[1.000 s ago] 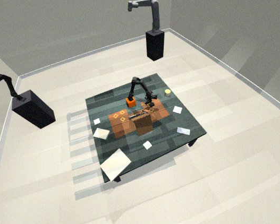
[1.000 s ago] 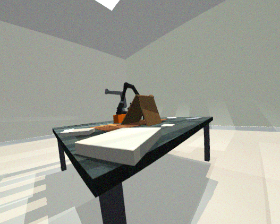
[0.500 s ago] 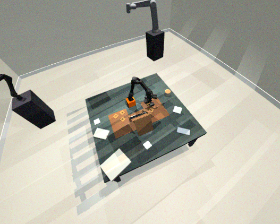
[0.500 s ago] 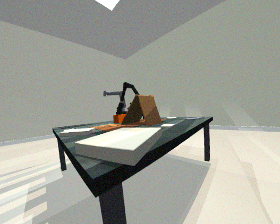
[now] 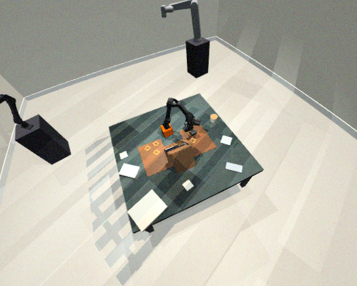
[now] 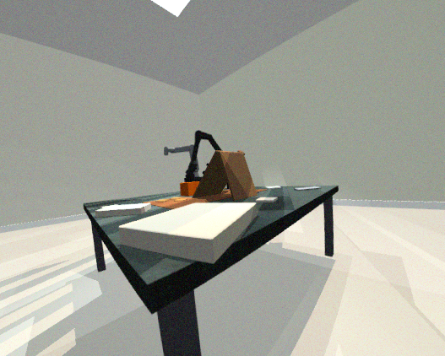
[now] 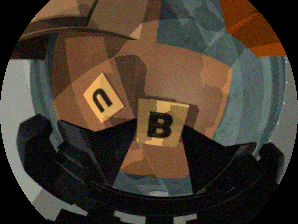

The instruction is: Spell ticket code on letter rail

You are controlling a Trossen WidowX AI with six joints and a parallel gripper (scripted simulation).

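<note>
The yellow letter tile lies 90 mm ahead of my gripper tip, 30 mm to the right of it and 20 mm below it. Round my gripper tip: flat white slab: 10 mm ahead, 760 mm to the right, 10 mm below; mat: 20 mm ahead, 220 mm to the right, 20 mm below; white ticket: 80 mm ahead, 310 mm to the right, 70 mm above.
</note>
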